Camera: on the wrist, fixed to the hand. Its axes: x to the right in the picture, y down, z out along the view.
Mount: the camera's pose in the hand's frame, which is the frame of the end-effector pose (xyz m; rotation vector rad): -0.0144 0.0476 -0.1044 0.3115 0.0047 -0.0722
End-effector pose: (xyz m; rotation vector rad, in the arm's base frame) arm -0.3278 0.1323 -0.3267 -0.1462 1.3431 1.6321
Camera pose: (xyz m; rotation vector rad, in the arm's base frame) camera -0.4029 0.0444 -0.3250 -0.0119 1.5589 1.3446
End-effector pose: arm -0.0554 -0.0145 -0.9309 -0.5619 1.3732 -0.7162
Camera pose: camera -0.1535 0.0333 -0.9692 -0.3633 1.2197 -0.9696
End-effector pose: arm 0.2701 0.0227 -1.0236 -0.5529 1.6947 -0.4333
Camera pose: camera 0.1639 0.0682 -1.0191 -0.3846 1.5759 -0.7361
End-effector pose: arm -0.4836 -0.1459 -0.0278 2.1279 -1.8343 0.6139
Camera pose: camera -0.5469 -0.0930 0.0532 2.3698 -1.7450 0.9391
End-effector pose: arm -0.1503 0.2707 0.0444 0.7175 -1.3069 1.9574
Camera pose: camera -0.1864 0.3519 -0.0296 0.8941 -0.9677 2.1249
